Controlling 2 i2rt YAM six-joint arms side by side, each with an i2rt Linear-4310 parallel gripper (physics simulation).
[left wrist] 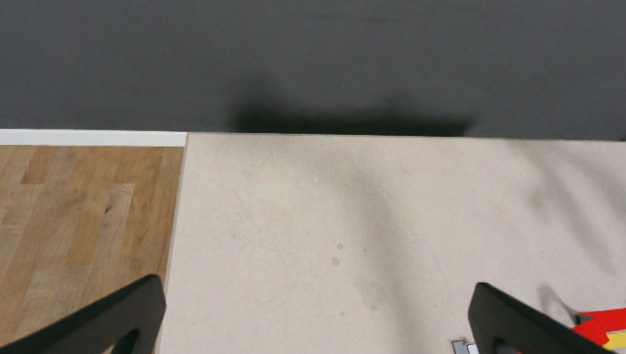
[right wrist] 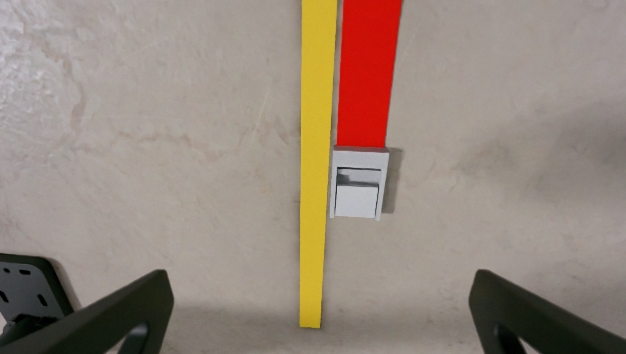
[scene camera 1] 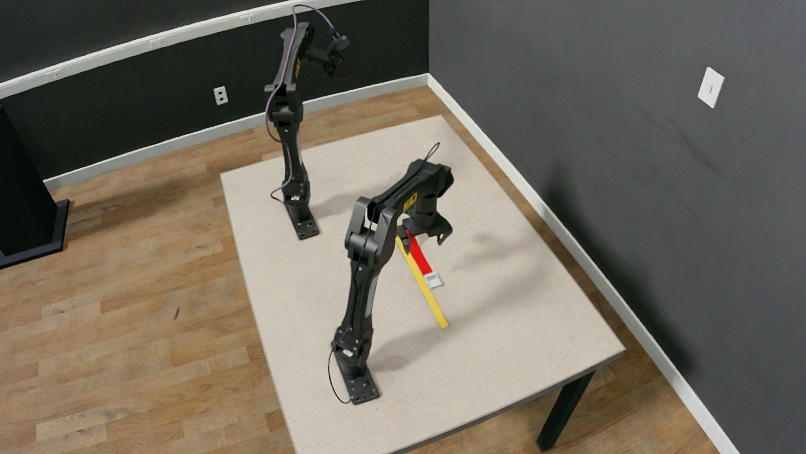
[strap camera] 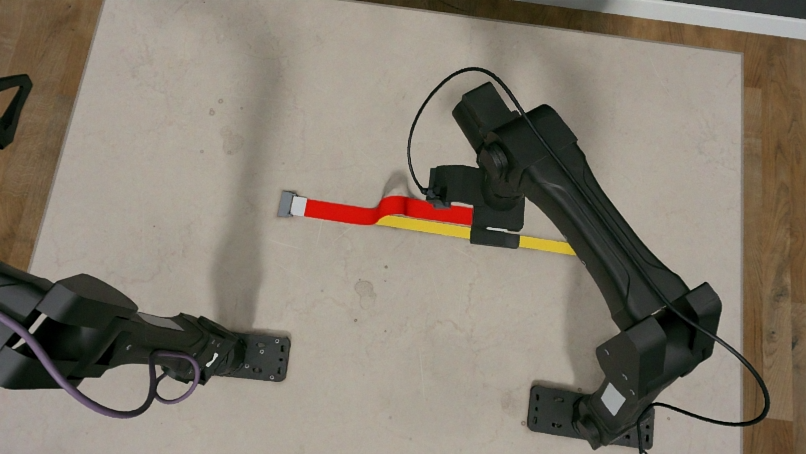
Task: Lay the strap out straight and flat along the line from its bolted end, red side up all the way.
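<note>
The red strap point(scene camera 1: 418, 253) point(strap camera: 338, 212) point(left wrist: 612, 316) point(right wrist: 367, 75) runs from its grey bolted end point(strap camera: 285, 204) point(left wrist: 459, 347), over a raised bend point(strap camera: 393, 206), to its light grey buckle point(scene camera 1: 432, 279) point(right wrist: 356, 201). Its visible parts show red. Before the bend it covers the yellow line point(scene camera 1: 433, 301) point(strap camera: 545, 245) point(left wrist: 617, 341) point(right wrist: 314, 200); past it, strap and buckle lie beside the line, which extends past the buckle. My right gripper point(scene camera 1: 424, 245) point(right wrist: 320, 285) is open, above the strap's buckle half, hiding the buckle in the strap camera. My left gripper point(left wrist: 316, 294) is open, raised far from the strap.
The left arm's base plate point(scene camera 1: 304, 227) point(strap camera: 267, 357) and the right arm's base plate point(scene camera 1: 362, 389) point(strap camera: 549, 408) stand on the pale table point(scene camera 1: 507, 338) point(strap camera: 360, 338). The right forearm crosses above the line's far end in the strap camera. A grey wall point(scene camera 1: 620, 140) point(left wrist: 320, 60) stands beyond the table edge.
</note>
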